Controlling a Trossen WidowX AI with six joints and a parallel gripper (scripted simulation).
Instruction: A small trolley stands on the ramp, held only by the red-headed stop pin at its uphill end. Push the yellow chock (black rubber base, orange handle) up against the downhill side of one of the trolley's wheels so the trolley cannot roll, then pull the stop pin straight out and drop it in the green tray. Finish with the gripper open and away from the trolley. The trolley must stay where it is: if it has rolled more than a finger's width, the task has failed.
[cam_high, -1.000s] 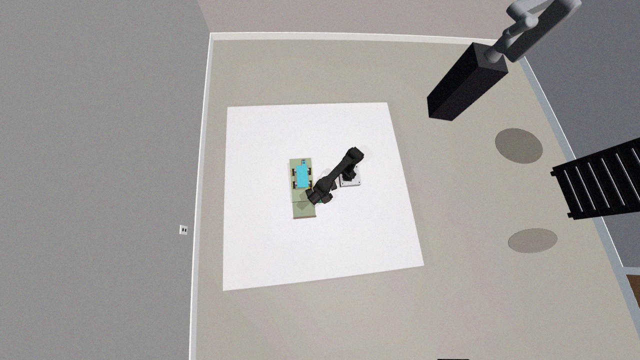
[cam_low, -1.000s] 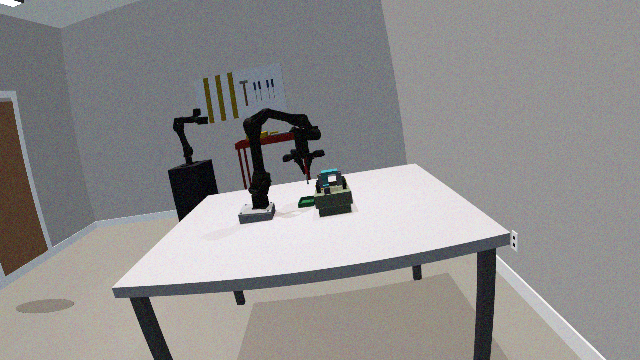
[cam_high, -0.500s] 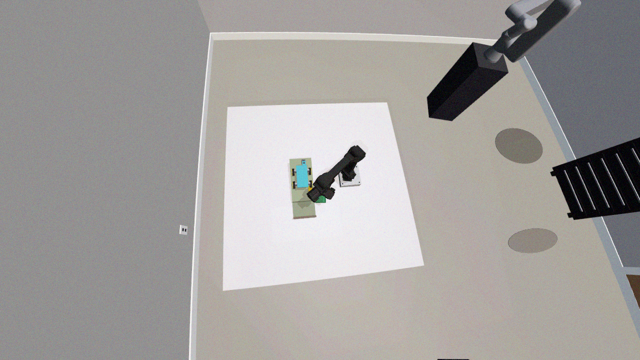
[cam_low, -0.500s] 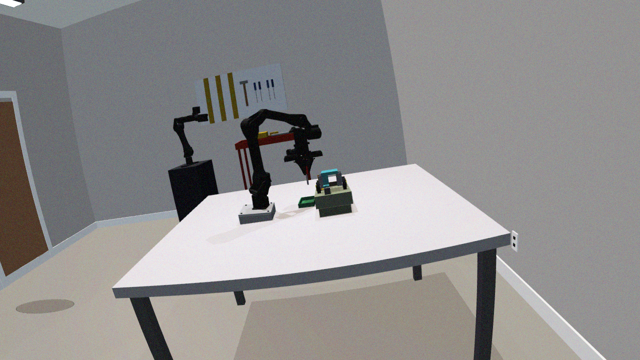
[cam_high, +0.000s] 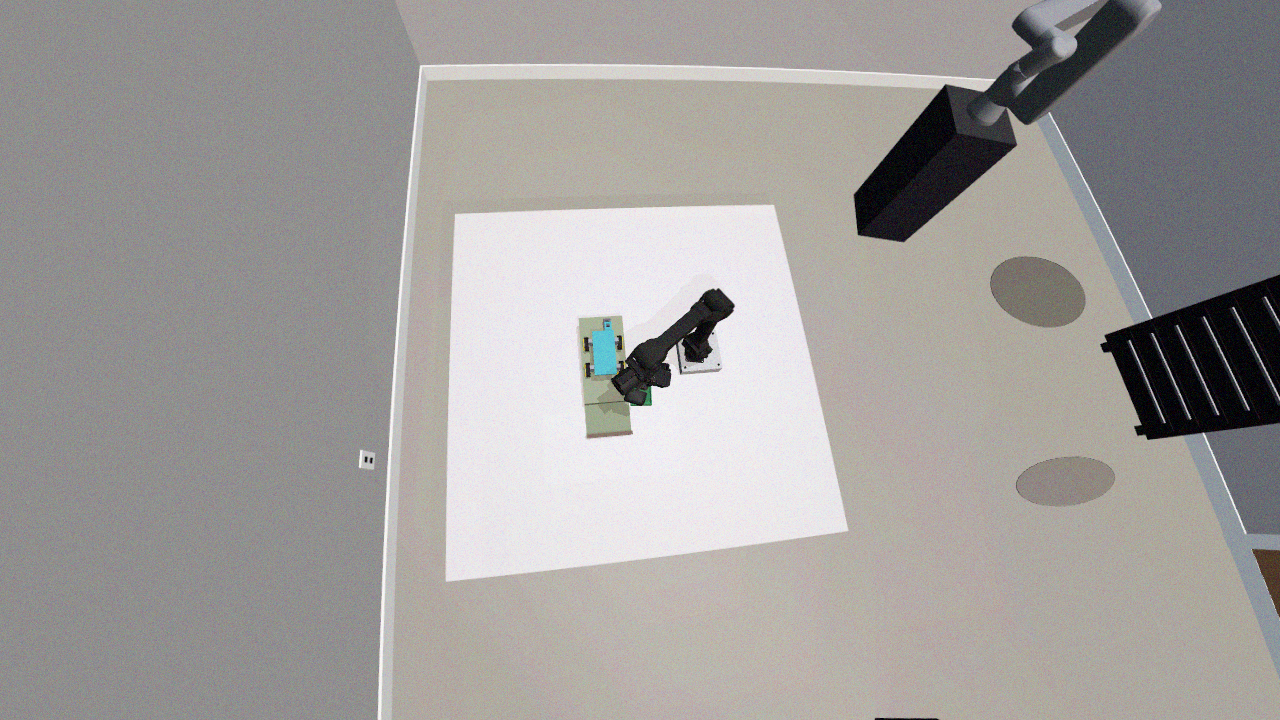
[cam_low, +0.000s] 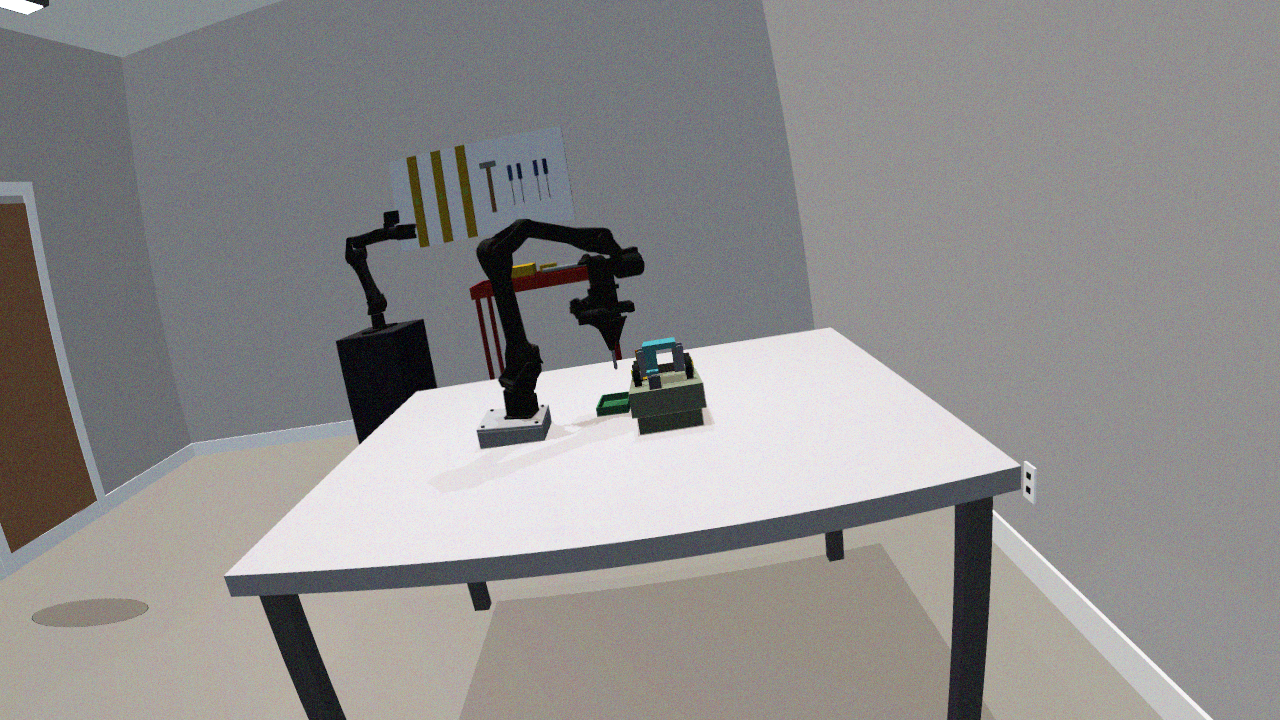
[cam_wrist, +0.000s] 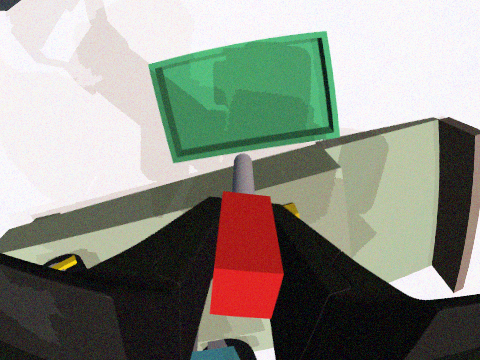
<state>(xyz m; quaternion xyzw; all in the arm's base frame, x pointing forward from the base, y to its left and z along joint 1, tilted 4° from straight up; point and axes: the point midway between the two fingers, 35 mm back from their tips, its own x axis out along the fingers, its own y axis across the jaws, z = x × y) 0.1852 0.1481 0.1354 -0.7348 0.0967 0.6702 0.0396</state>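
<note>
The green tray lies 2 cm behind my gripper tip and 14 cm below it. From my gripper tip the other things lie so: cyan trolley (12 cm ahead, 8 cm to the right, 3 cm below); then yellow chock (6 cm ahead, 5 cm below); then red-headed stop pin (right at my gripper tip).
</note>
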